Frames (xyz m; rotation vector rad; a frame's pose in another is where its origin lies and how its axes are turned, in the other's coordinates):
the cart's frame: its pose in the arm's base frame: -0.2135 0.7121 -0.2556 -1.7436 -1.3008 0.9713
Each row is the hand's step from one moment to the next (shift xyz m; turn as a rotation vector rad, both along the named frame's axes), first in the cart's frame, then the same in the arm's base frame.
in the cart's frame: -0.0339 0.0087 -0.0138 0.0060 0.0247 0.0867
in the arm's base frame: 0.0091 -0.0364 0.0030 -0.0659 0.0110 -0.0608
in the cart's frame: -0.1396 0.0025 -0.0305 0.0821 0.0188 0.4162
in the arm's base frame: 0.0004 -0.1396 0.0306 -0.3467 0.1255 -0.2106
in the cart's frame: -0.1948 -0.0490 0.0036 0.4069 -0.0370 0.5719
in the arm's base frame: -0.0620 -0.1782 0.0690 -0.4436 0.4710 -0.2745
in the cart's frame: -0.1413 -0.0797 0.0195 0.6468 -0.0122 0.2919
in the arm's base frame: -0.0780 -0.1179 0.0818 -0.1364 0.6650 -0.2071
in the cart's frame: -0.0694 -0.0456 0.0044 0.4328 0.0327 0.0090
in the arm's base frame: -0.0364 -0.0572 0.0482 0.0914 0.4141 -0.0931
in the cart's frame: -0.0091 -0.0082 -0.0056 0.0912 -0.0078 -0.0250
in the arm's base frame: -0.0002 -0.0078 0.0110 0.0372 0.0871 0.0052
